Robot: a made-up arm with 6 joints.
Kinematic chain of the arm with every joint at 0, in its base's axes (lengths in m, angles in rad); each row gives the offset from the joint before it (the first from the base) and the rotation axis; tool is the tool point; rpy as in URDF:
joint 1: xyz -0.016 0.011 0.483 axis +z
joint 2: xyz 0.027 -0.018 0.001 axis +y
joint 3: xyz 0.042 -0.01 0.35 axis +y
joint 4: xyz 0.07 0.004 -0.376 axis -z
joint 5: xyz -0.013 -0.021 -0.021 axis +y
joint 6: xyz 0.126 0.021 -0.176 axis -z
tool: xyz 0.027 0.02 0.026 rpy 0 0 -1.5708
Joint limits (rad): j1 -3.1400..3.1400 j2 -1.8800..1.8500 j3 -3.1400..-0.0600 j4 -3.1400..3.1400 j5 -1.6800..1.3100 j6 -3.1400..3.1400
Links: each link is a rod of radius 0.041 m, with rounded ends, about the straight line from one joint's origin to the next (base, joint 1, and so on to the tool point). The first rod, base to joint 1, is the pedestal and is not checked.
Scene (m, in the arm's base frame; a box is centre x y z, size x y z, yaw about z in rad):
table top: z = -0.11
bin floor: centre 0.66 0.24 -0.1 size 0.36 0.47 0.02 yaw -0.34
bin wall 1: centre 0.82 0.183 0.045 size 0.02 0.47 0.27 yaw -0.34
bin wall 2: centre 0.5 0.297 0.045 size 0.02 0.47 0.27 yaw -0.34
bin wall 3: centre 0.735 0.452 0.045 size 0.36 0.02 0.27 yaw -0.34
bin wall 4: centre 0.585 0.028 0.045 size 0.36 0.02 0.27 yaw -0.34
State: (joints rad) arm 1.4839 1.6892 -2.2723 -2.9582 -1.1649 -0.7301
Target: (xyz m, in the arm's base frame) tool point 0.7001 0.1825 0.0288
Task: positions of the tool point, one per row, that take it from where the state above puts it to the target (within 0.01 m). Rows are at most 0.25 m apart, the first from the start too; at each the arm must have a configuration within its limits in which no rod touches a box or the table.
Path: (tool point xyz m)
1: 0.1935 0.5060 0.1661
2: 0.3455 0.4760 0.2846
3: 0.4729 0.3823 0.4114
4: 0.5495 0.2421 0.5405
5: 0.5935 0.2404 0.4294
6: 0.6317 0.2332 0.3209
7: 0.6629 0.2209 0.2169
8: 0.6861 0.2037 0.1190
9: 0.7001 0.1825 0.0288

